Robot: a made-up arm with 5 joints. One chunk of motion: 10 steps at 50 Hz.
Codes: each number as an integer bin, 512 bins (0 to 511) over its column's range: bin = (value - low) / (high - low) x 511, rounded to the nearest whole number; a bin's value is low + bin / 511 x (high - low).
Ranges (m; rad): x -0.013..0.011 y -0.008..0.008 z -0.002..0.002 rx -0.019..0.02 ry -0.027..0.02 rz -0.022..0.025
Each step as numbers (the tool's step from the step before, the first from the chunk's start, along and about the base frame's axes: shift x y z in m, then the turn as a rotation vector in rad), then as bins.
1 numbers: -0.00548 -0.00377 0.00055 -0.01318 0.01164 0.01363
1 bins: 160 135 326 76 420 387
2 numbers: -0.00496 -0.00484 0.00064 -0.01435 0.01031 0.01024
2 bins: 171 101 337 61 406 351
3 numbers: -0.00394 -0.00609 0.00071 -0.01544 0.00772 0.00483
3 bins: 193 61 346 47 377 292
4 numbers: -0.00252 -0.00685 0.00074 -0.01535 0.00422 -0.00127
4 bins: 223 37 350 48 339 225
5 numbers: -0.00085 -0.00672 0.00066 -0.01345 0.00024 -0.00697
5 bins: 259 41 340 73 296 163
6 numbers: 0.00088 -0.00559 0.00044 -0.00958 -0.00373 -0.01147
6 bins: 296 77 312 123 253 114
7 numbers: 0.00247 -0.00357 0.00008 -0.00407 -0.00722 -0.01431
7 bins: 329 141 266 196 215 84
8 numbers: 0.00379 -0.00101 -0.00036 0.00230 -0.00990 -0.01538
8 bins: 357 223 210 279 186 72
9 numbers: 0.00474 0.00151 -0.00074 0.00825 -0.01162 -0.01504
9 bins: 378 304 161 357 167 76
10 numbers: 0.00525 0.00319 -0.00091 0.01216 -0.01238 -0.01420
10 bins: 389 357 139 408 159 85
